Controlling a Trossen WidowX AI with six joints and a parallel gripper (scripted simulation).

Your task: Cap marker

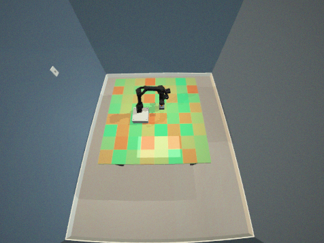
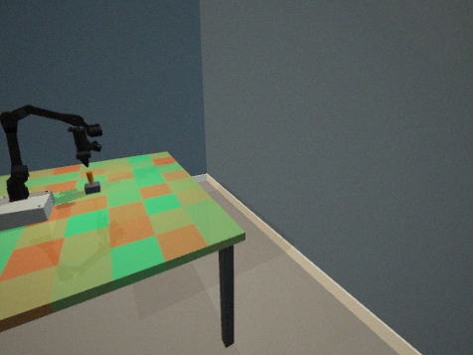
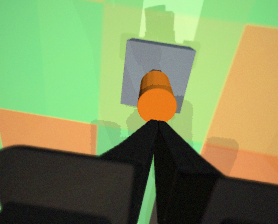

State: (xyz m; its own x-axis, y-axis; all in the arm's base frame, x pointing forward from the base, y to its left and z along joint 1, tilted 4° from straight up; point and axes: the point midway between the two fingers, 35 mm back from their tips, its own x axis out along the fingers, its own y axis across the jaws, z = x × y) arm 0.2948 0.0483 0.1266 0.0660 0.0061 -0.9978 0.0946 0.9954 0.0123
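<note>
My gripper tip is now 60 mm above the orange cap. Round my gripper tip: holder block (130 mm below).
</note>
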